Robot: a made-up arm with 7 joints.
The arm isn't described. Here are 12 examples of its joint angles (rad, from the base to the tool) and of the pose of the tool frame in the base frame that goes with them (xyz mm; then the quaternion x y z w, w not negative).
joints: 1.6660 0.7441 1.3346 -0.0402 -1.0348 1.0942 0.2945
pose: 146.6 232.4 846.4 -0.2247 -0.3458 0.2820 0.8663
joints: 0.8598 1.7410 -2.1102 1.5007 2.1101 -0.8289 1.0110
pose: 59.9 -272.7 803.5 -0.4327 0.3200 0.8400 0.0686
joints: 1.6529 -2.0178 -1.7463 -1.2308 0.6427 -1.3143 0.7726
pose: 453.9 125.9 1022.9 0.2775 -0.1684 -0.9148 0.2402
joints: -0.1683 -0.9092 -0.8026 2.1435 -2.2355 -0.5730 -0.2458
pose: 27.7 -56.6 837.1 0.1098 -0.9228 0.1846 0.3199
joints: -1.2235 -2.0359 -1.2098 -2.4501 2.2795 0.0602 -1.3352
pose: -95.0 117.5 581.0 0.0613 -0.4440 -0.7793 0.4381
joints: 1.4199 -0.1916 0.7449 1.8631 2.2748 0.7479 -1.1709
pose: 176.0 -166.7 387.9 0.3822 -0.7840 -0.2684 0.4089
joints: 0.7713 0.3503 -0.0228 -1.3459 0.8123 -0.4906 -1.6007
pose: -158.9 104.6 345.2 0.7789 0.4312 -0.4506 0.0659
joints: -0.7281 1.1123 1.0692 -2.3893 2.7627 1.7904 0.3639
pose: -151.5 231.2 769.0 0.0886 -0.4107 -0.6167 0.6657
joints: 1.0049 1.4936 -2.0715 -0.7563 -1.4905 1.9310 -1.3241
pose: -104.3 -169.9 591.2 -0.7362 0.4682 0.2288 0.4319
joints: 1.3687 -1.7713 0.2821 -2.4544 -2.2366 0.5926 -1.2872
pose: 210.5 167.4 643.5 0.3939 0.0259 0.4629 0.7937
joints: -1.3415 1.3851 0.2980 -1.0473 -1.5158 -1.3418 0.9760
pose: 5.0 -37.7 1102.2 -0.4618 -0.4302 0.7755 0.0167
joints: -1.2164 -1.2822 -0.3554 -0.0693 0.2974 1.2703 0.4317
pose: -47.7 142.6 1023.5 0.2842 -0.3361 -0.0635 0.8957
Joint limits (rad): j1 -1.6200..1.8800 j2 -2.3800..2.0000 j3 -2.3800..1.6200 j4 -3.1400..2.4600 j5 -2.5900..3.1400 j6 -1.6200..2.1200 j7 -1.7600..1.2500
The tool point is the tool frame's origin. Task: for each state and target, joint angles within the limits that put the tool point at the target. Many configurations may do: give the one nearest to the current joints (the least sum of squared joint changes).
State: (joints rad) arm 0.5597 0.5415 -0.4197 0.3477 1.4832 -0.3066 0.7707
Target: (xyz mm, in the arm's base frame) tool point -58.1 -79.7 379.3
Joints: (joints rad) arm 0.3974 0.6176 -0.2574 0.0609 1.5127 -0.1714 0.7847
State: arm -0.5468 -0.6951 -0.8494 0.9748 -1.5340 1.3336 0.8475
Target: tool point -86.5 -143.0 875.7
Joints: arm -0.4488 -0.3674 -0.5759 1.1723 -1.4445 1.0899 0.9174
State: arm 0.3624 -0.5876 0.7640 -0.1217 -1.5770 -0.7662 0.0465
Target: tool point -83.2 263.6 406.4
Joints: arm 0.3178 -0.4679 0.4869 -0.3553 -0.9660 -0.7136 0.1918
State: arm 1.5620 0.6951 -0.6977 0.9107 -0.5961 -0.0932 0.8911
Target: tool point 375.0 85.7 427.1
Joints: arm 1.3487 0.9132 -0.3744 0.9723 -1.4855 0.2365 0.6936
